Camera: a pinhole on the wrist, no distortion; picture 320 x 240 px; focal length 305.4 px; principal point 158.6 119.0 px. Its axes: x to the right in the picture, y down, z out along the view. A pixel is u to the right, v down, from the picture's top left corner.
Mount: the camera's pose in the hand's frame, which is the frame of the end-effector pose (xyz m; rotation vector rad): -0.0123 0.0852 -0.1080 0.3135 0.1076 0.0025
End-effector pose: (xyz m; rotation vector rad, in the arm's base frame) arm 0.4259 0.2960 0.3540 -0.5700 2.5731 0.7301
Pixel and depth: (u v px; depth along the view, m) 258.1 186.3 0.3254
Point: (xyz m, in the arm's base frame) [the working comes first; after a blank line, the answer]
In the camera's frame: 0.1060 0.0717 0.3254

0.3478 0.4232 0.1499
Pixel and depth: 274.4 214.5 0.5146
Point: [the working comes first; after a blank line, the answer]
In the camera's frame: 0.1951 0.1609 0.5146

0.2946 0.5268 -0.0455
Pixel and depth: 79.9 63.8 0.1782
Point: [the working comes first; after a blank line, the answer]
In the camera's frame: -0.0459 -0.0322 0.1782

0.4742 0.3371 0.3292
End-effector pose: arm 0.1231 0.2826 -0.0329 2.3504 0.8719 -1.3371
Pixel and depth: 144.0 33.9 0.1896
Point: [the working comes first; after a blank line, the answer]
In the camera's frame: -0.0091 -0.0528 0.1896

0.0699 0.2706 -0.0596
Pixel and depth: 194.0 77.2 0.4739
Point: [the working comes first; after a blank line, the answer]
In the camera's frame: 0.0549 -0.0649 0.4739

-0.1296 0.2431 -0.2706
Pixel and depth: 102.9 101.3 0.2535
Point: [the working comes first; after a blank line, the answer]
In the camera's frame: -0.0462 -0.0147 0.2535

0.0176 0.2076 -0.0746
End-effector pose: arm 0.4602 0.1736 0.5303 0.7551 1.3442 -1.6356
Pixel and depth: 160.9 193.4 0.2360
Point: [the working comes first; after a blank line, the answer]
In the camera's frame: 0.0018 0.0575 0.2360

0.5227 0.0383 0.5182
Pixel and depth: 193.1 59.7 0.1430
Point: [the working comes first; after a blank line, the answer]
In the camera's frame: 0.0162 -0.0278 0.1430

0.4667 0.1520 0.5115
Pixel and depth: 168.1 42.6 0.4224
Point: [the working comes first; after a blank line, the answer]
In the camera's frame: 0.0131 -0.1057 0.4224

0.3287 -0.0802 0.6174
